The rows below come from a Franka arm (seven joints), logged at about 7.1 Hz.
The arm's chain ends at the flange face. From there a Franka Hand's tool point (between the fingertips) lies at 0.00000 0.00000 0.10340 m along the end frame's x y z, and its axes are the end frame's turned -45 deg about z.
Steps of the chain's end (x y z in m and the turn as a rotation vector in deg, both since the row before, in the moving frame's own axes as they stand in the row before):
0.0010 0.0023 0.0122 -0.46 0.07 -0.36
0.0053 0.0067 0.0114 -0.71 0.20 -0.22
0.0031 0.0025 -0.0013 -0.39 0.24 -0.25
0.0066 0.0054 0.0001 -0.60 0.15 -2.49
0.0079 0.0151 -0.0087 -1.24 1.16 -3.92
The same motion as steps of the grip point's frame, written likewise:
-0.0014 0.0030 0.0122 -0.37 -0.28 -0.36
-0.0016 0.0096 0.0114 -0.64 -0.36 -0.22
0.0002 0.0048 -0.0013 -0.45 -0.11 -0.25
0.0003 0.0095 0.0001 -0.53 -0.32 -2.49
-0.0051 0.0193 -0.0087 -1.70 -0.06 -3.92

